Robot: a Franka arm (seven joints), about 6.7 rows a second.
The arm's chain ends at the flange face. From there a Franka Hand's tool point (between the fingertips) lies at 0.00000 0.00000 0.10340 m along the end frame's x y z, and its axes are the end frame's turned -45 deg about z.
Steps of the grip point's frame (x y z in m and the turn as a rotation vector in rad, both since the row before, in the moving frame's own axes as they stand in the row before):
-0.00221, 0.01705, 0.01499, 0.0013, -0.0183, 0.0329
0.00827, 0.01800, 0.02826, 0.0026, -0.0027, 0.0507
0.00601, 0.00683, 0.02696, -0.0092, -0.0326, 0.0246
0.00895, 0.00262, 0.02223, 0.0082, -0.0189, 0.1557
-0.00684, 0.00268, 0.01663, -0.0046, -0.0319, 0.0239
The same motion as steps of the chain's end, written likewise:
0.01195, 0.01240, 0.01501, -0.0120, -0.0139, 0.0329
0.01896, 0.00688, 0.02826, -0.0001, -0.0037, 0.0507
0.01083, -0.00245, 0.02702, -0.0296, -0.0165, 0.0246
0.01022, -0.00510, 0.02225, -0.0076, -0.0192, 0.1557
-0.00091, 0.00409, 0.01668, -0.0258, -0.0193, 0.0239

